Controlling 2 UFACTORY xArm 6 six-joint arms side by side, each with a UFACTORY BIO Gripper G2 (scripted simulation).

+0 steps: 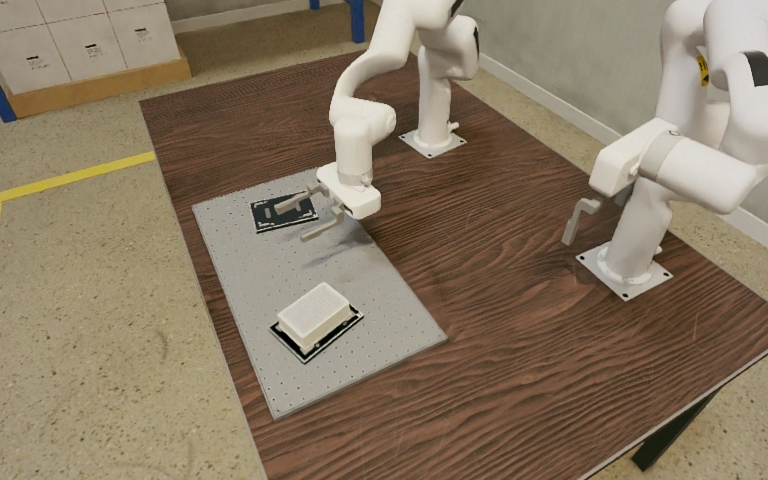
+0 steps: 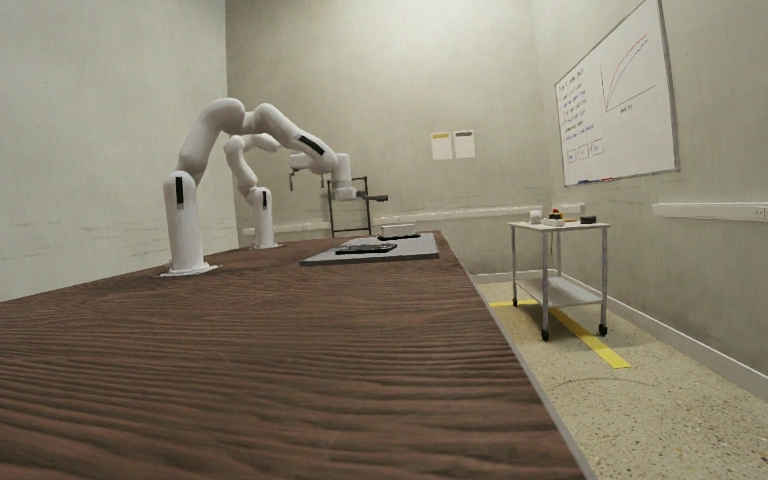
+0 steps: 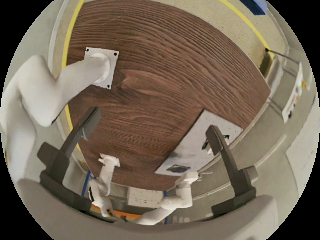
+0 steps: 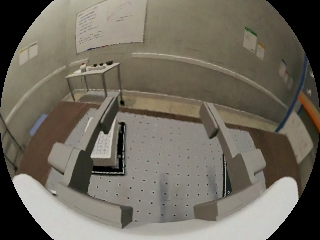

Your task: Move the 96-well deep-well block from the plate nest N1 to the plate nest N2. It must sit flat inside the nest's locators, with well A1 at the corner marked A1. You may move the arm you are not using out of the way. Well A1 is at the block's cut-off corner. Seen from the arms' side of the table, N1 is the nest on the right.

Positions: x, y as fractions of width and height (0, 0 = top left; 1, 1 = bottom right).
Note:
In view: the left gripper (image 1: 0.77, 0.46), the right gripper (image 1: 0.38, 0.47) and a white deep-well block (image 1: 0.41, 0.66).
The white deep-well block also shows in image 4 (image 4: 0.33, 0.64).

